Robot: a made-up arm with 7 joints. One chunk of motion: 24 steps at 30 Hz.
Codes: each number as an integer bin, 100 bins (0 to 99) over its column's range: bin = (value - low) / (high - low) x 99, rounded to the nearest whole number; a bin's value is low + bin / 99 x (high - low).
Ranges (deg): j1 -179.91..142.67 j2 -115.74..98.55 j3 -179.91..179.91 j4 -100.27..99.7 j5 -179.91..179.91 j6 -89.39..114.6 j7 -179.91..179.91
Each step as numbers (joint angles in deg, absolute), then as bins.
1 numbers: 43.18 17.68 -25.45 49.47 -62.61 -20.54 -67.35
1 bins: 68 62 42 74 32 33 31
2 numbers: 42.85 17.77 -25.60 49.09 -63.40 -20.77 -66.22
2 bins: 68 62 42 74 32 33 31
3 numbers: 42.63 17.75 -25.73 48.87 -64.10 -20.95 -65.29
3 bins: 68 62 42 74 32 33 32
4 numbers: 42.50 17.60 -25.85 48.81 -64.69 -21.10 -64.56
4 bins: 68 62 42 74 32 33 32
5 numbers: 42.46 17.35 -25.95 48.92 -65.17 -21.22 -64.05
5 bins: 68 61 42 74 32 33 32
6 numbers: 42.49 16.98 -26.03 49.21 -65.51 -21.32 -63.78
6 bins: 68 61 42 74 31 33 32
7 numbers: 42.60 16.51 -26.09 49.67 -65.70 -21.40 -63.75
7 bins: 68 61 42 74 31 33 32
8 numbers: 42.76 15.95 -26.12 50.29 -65.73 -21.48 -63.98
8 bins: 68 61 42 75 31 33 32
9 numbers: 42.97 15.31 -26.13 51.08 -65.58 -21.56 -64.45
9 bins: 68 61 42 75 31 33 32
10 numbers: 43.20 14.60 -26.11 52.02 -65.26 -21.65 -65.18
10 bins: 68 60 42 75 32 33 32
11 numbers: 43.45 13.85 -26.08 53.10 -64.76 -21.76 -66.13
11 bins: 69 60 42 76 32 33 31
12 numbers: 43.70 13.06 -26.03 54.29 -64.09 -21.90 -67.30
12 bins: 69 60 42 77 32 33 31
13 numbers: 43.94 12.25 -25.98 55.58 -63.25 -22.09 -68.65
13 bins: 69 59 42 77 32 33 31
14 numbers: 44.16 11.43 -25.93 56.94 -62.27 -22.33 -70.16
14 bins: 69 59 42 78 32 33 30
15 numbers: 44.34 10.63 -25.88 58.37 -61.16 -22.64 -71.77
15 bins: 69 58 42 79 33 32 30
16 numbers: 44.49 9.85 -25.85 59.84 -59.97 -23.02 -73.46
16 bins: 69 58 42 79 33 32 29
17 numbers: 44.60 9.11 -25.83 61.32 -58.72 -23.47 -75.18
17 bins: 69 58 42 80 33 32 29
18 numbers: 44.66 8.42 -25.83 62.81 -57.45 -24.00 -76.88
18 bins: 69 57 42 81 34 32 28
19 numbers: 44.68 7.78 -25.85 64.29 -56.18 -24.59 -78.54
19 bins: 69 57 42 81 34 31 28
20 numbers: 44.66 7.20 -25.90 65.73 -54.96 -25.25 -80.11
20 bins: 69 57 42 82 34 31 27
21 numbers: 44.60 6.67 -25.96 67.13 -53.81 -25.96 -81.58
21 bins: 69 57 42 83 35 31 27
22 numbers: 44.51 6.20 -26.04 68.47 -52.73 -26.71 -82.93
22 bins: 69 56 42 84 35 30 27
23 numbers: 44.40 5.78 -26.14 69.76 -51.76 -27.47 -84.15
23 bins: 69 56 42 84 35 30 26
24 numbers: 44.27 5.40 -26.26 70.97 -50.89 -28.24 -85.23
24 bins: 69 56 42 85 35 30 26
